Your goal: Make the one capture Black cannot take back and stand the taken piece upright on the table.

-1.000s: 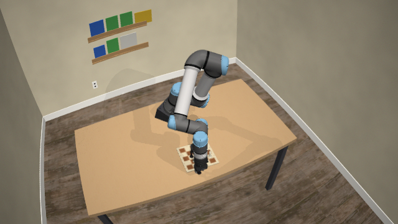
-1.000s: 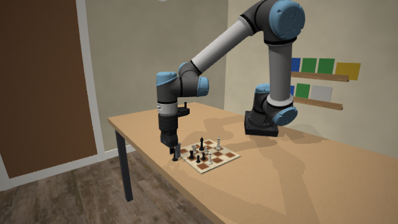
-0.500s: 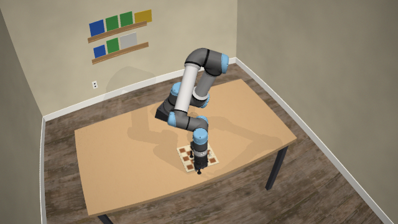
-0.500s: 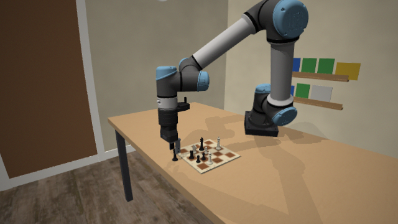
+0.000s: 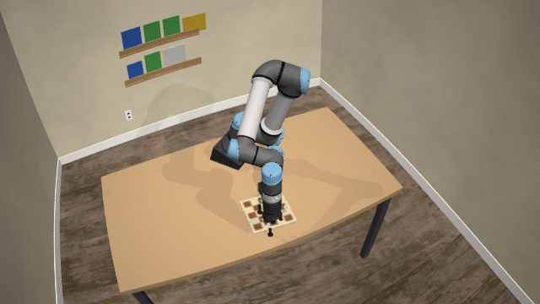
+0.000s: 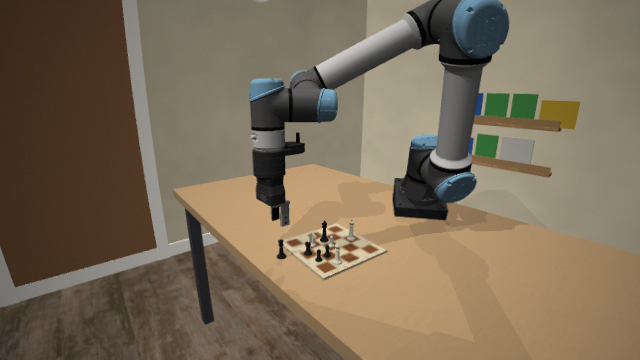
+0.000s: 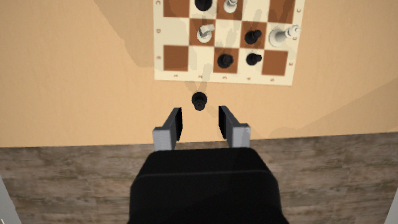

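The white pawn is 13 cm behind my hand, 10 cm below it and 7 cm to the left of it. Round my hand: chessboard 13 cm behind, 12 cm below, 6 cm to the left.
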